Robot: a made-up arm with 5 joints.
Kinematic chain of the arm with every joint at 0, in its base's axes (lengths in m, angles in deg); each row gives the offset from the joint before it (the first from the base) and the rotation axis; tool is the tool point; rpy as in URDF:
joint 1: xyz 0 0 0.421 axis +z
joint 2: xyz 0 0 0 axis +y
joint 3: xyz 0.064 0 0.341 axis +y
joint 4: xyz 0.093 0 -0.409 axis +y
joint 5: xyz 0.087 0 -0.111 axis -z
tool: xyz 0 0 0 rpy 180 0 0
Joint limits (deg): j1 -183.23..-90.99 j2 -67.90..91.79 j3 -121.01..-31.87 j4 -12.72..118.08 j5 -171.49..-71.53
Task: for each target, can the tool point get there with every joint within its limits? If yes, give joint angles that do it. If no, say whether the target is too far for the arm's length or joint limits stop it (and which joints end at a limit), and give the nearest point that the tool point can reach.
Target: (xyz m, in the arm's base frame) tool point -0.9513 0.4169 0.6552
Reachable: no: too far | nearest point -0.8457 0.0477 0.6248 | short by 0.385 m
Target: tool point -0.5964 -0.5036 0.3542
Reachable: yes | joints -139.82 45.17 -97.00 35.58 -101.03
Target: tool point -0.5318 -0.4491 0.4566
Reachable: yes | joints -139.82 24.04 -71.37 12.27 -116.39
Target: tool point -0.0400 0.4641 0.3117
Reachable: no: joint limits stop it (at a limit: joint 1, joint 2, joint 3) | nearest point 0.0016 0.0943 0.1247 | short by 0.417 m
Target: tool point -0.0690 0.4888 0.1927
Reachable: no: joint limits stop it (at a limit: joint 1, joint 2, joint 3) | nearest point 0.0018 0.1052 0.0956 | short by 0.402 m
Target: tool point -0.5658 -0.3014 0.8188
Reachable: yes | joints -151.96 4.44 -92.99 44.73 -95.68
